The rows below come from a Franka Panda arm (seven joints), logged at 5 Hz.
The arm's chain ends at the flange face. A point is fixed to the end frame.
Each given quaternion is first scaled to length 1.
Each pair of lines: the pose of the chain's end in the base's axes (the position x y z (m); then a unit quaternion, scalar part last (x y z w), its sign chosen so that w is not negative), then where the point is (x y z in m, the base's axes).
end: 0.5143, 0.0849, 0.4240, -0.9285, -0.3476, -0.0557, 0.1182
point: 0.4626 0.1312 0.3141
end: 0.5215, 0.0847, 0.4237, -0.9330, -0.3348, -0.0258, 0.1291
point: 0.4635 0.1320 0.3175
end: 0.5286, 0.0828, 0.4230, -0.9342, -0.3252, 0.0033, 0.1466
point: 0.4639 0.1321 0.3216
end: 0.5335, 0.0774, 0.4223, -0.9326, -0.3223, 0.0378, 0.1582
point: 0.4614 0.1263 0.3259
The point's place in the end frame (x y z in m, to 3 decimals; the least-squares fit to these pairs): -0.030 -0.048 0.117
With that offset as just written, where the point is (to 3 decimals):
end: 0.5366, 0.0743, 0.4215, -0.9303, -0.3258, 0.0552, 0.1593
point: 0.461 0.121 0.327
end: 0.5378, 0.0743, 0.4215, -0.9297, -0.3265, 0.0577, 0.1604
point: 0.461 0.121 0.328
